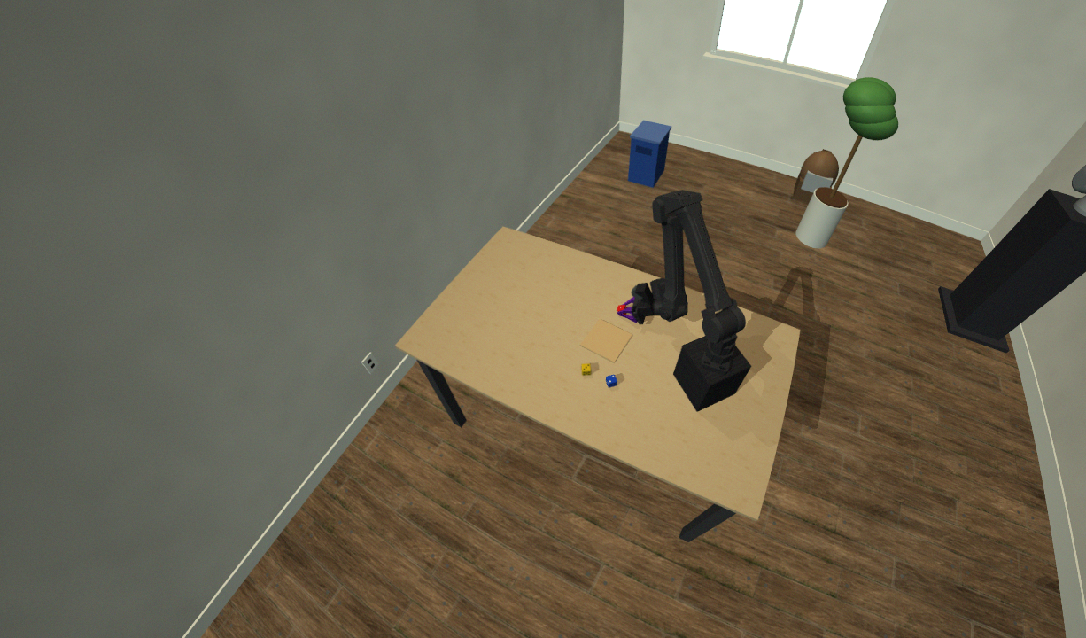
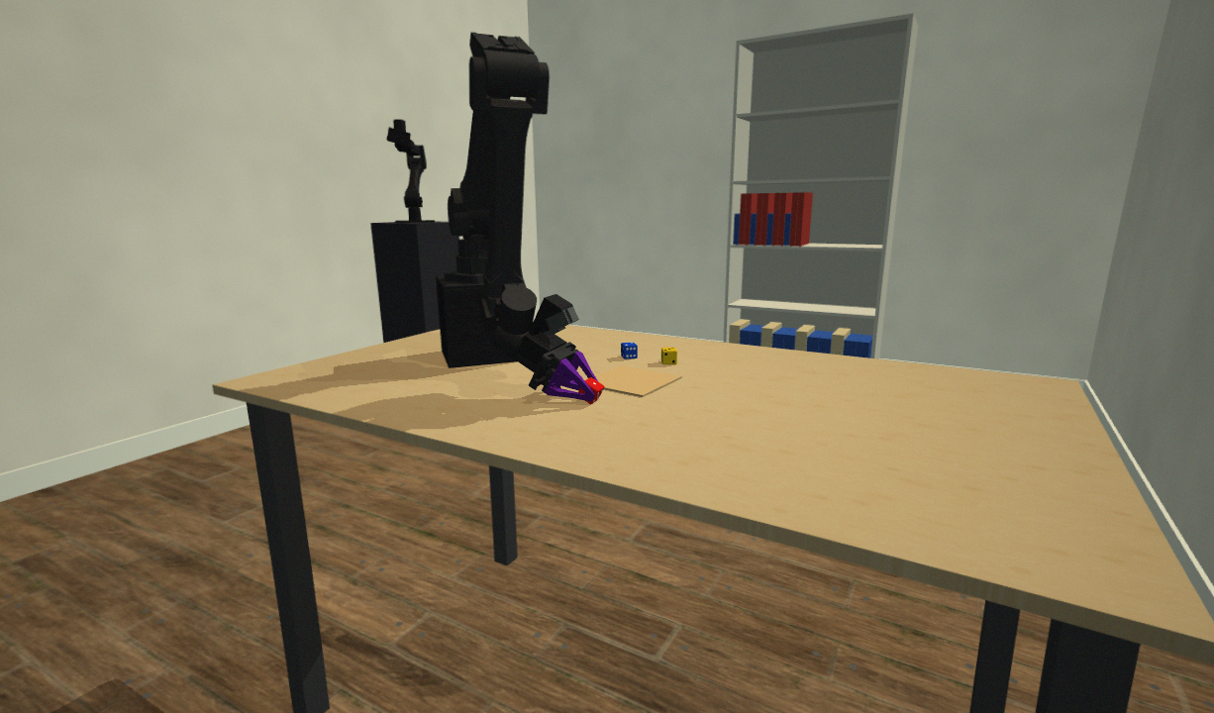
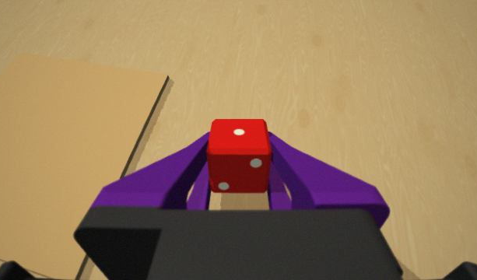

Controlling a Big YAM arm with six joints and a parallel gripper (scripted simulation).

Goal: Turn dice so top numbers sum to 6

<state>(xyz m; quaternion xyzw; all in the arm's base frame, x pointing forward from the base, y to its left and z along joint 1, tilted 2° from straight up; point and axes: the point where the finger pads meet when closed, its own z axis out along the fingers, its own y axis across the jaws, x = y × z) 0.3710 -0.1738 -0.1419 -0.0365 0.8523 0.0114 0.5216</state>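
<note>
Now: the red die right at my hand. Also, from my hand: blue die 7 cm behind, 30 cm to the left; yellow die 2 cm ahead, 29 cm to the left; tan mat 14 cm to the left, 1 cm below.
</note>
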